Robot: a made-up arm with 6 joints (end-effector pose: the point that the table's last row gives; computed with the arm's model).
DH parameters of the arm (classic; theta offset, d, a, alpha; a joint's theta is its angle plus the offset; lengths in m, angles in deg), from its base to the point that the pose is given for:
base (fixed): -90 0.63 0.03 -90
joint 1: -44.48 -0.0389 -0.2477 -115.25
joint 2: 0 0.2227 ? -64.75
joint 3: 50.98 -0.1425 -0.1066 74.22
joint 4: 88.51 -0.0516 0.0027 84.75
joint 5: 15.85 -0.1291 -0.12 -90
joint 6: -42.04 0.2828 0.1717 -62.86
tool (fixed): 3.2 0.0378 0 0
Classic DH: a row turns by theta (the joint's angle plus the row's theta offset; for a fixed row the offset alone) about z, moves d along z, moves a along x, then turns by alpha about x.
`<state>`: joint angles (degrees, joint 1 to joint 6).
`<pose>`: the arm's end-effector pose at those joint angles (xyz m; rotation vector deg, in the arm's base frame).
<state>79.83 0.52 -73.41 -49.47 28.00 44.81</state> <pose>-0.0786 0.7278 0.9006 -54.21 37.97 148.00</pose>
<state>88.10 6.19 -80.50 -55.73 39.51 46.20</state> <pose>-0.0218 0.6306 1.0655 -43.29 10.51 139.06</pose>
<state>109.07 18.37 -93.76 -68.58 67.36 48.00</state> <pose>0.0627 0.2319 1.2802 -13.28 -38.96 104.28</pose>
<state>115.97 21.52 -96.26 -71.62 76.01 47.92</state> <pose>0.0732 0.0980 1.2839 -3.57 -49.23 91.59</pose>
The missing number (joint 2, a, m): -0.1324
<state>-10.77 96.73 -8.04 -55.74 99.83 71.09</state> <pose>0.3476 -0.4815 0.3542 -38.24 111.44 -40.10</pose>
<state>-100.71 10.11 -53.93 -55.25 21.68 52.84</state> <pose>-0.0649 -0.8364 0.5296 7.70 -132.69 67.71</pose>
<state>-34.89 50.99 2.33 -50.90 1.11 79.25</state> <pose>-0.0899 -0.5938 0.2017 52.69 116.17 -80.28</pose>
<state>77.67 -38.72 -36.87 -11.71 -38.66 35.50</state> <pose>-0.4176 0.5417 0.6500 49.21 -85.52 -86.01</pose>
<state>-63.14 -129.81 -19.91 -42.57 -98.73 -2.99</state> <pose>-0.1050 -0.1659 0.5945 -18.95 33.91 58.12</pose>
